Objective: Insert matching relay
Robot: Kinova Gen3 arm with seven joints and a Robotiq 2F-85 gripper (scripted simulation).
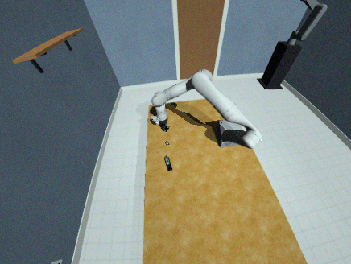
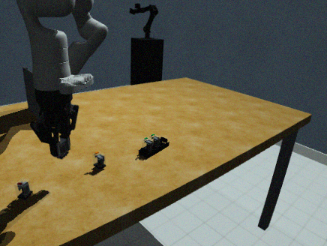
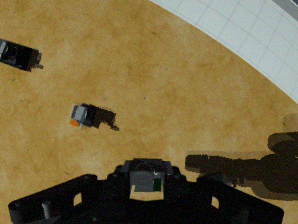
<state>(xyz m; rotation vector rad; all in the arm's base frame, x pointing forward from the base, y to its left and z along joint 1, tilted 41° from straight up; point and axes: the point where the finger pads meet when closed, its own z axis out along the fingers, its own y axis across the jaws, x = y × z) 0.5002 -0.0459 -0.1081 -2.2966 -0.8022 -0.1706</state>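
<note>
Now: the black rack 28 cm to the left of my hand, 9 cm below it and 2 cm behind it.
</note>
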